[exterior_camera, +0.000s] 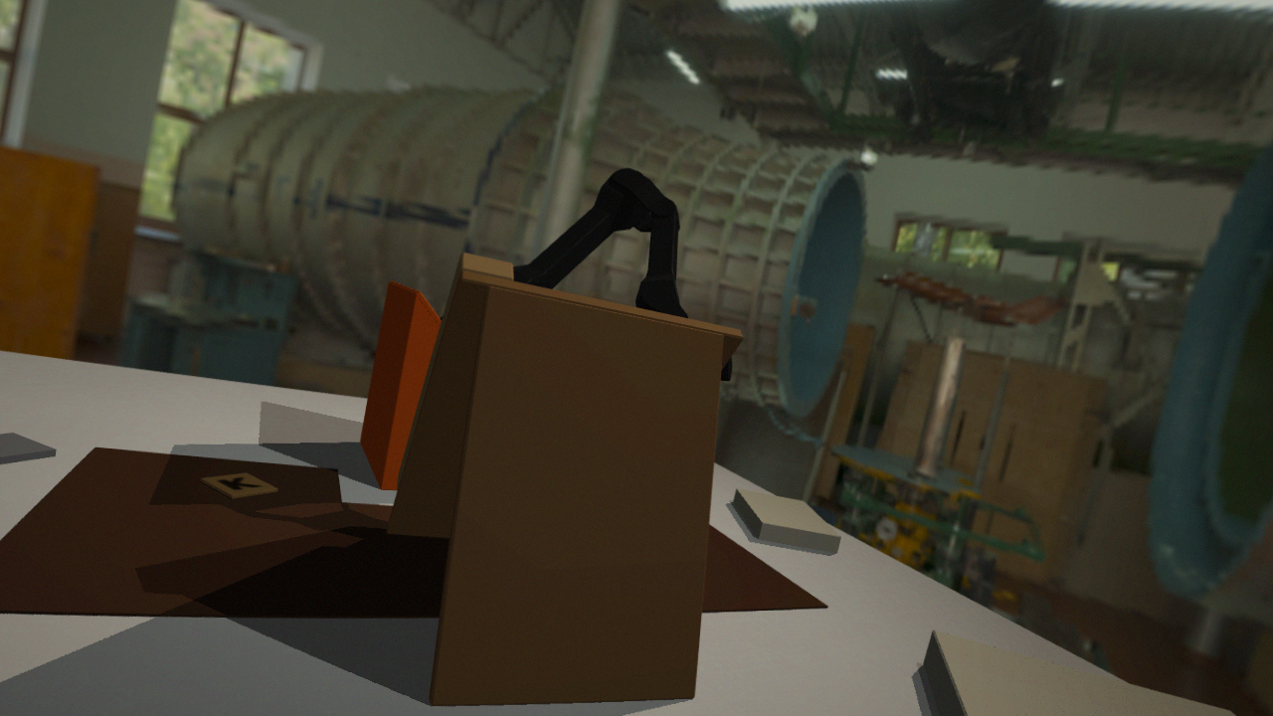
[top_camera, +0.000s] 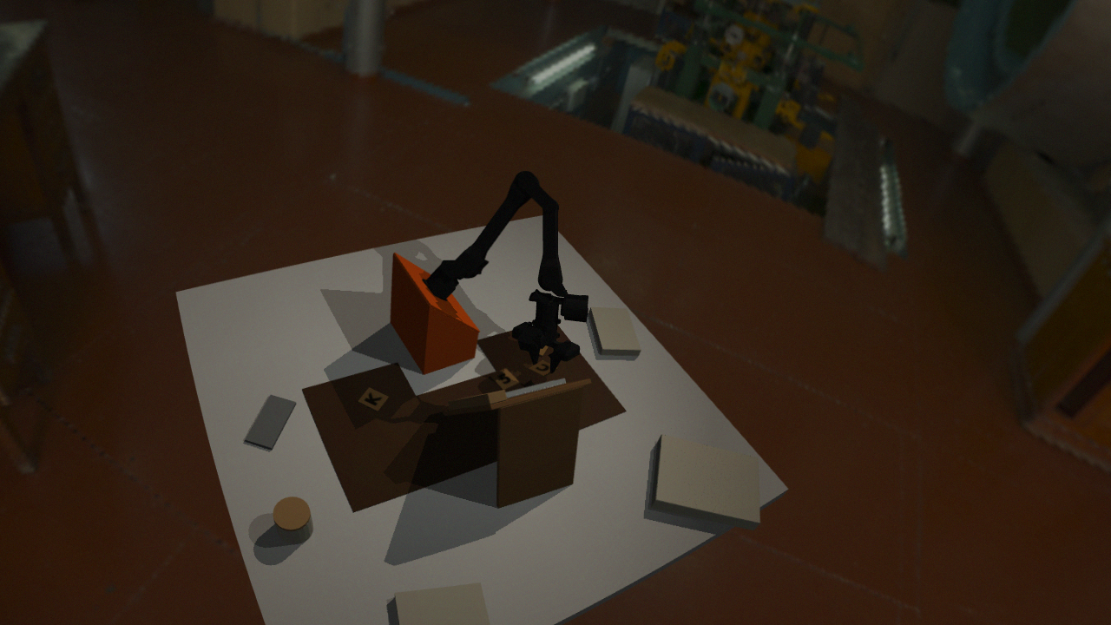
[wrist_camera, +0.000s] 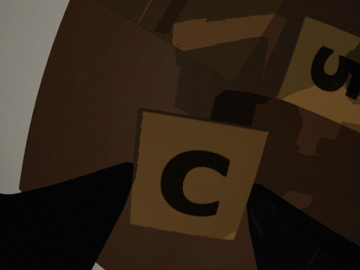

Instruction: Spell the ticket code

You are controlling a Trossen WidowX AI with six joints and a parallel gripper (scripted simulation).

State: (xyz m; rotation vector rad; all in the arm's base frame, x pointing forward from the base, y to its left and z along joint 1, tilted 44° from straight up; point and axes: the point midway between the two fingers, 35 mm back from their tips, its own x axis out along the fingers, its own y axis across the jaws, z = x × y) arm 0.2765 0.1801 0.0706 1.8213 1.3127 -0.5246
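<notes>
My gripper tip is 200 mm to the left of the white ticket, 40 mm below it and 40 mm short of it. From my gripper tip the other things lie so: c tile: right at my gripper tip; k tile: 420 mm to the right, 170 mm behind, 50 mm below; dark brown mat: 200 mm to the right, 80 mm behind, 50 mm below.
</notes>
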